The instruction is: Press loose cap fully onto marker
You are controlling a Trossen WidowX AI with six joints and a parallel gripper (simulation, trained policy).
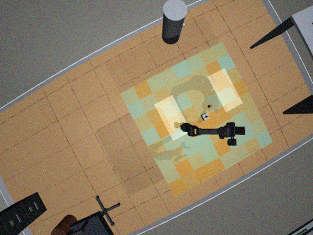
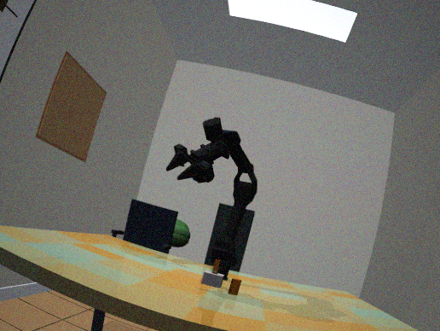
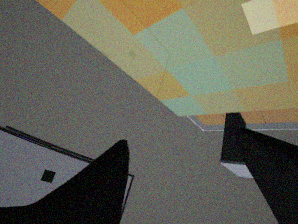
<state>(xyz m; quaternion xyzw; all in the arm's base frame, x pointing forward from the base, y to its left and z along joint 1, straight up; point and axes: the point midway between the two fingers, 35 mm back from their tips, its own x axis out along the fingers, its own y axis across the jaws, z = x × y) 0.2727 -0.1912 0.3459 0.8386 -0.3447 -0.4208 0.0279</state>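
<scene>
Now: gripper tip 30 cm above the orange cap, 28 cm to the right of it and 7 cm short of it. The rest, counted from my gripper tip: holder block: 30 cm below, 21 cm to the left, 3 cm behind.
</scene>
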